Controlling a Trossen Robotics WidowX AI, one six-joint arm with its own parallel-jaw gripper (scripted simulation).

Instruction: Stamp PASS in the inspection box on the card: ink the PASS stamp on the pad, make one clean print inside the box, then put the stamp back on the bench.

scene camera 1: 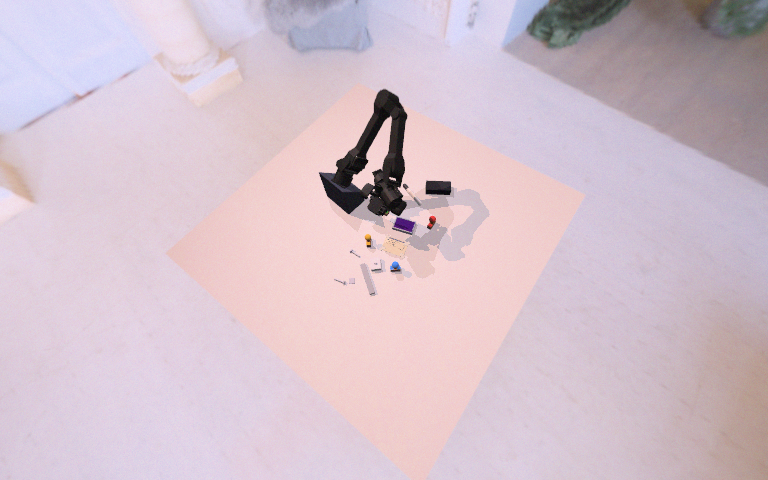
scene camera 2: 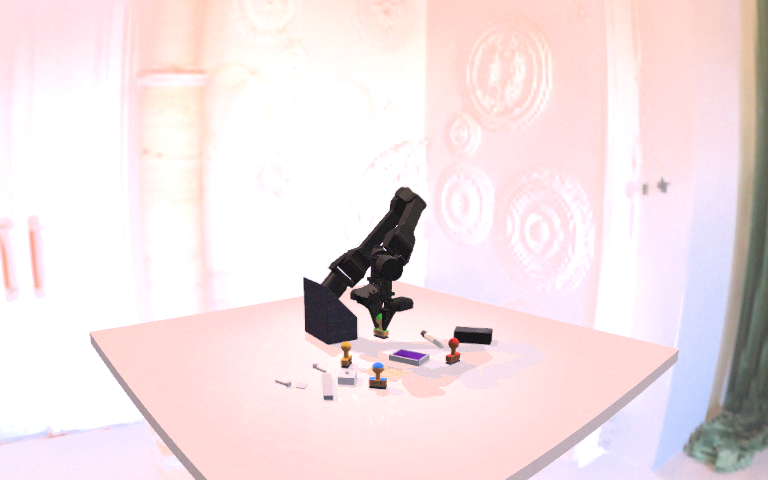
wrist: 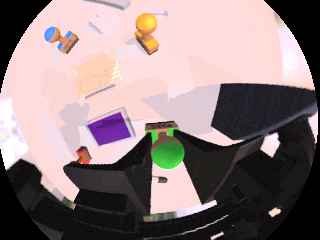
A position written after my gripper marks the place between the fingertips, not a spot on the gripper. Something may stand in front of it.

Observation:
I see my gripper (scene camera 2: 380,329), a green-knobbed stamp (wrist: 167,152), an orange-knobbed stamp (wrist: 145,24) and a card (wrist: 102,74).
My gripper shows as well in the wrist view (wrist: 162,134).

